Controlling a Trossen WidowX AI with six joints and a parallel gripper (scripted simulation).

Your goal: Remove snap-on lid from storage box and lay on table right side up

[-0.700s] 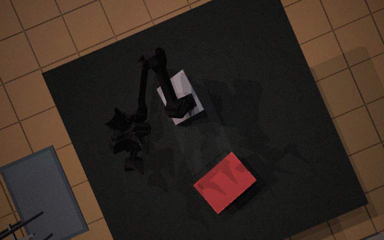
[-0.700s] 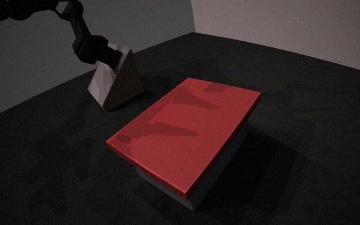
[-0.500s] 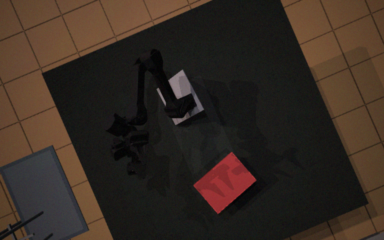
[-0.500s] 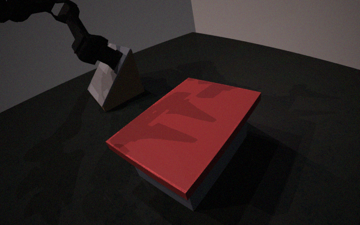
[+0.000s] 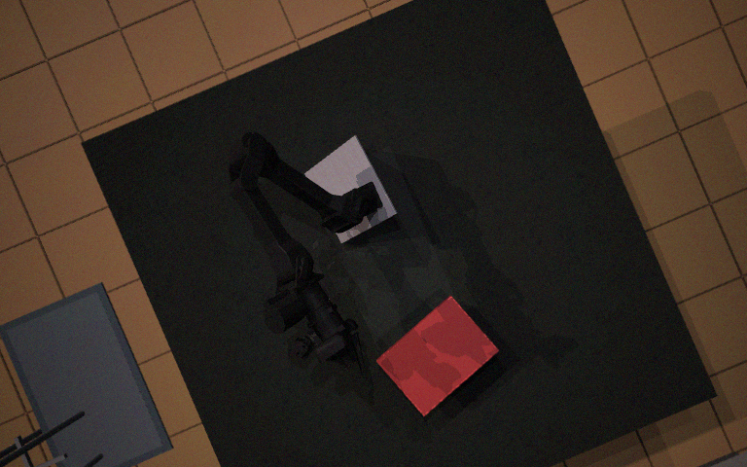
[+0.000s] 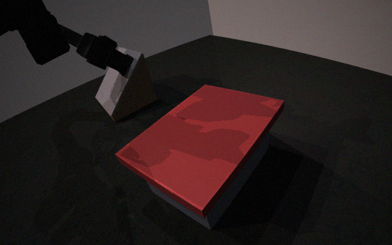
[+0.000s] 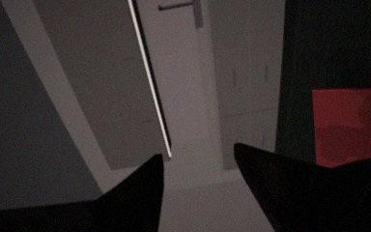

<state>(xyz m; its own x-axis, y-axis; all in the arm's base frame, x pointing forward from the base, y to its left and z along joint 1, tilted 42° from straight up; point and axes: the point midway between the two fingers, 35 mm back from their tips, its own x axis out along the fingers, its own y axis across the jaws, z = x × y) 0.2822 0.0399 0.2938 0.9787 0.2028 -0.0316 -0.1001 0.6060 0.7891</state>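
The red lid lies 260 mm below my gripper tip, 160 mm to the left of it and 100 mm ahead of it. The rest, counted from my gripper tip: grey storage box (310 mm below, 160 mm to the left, 100 mm ahead).
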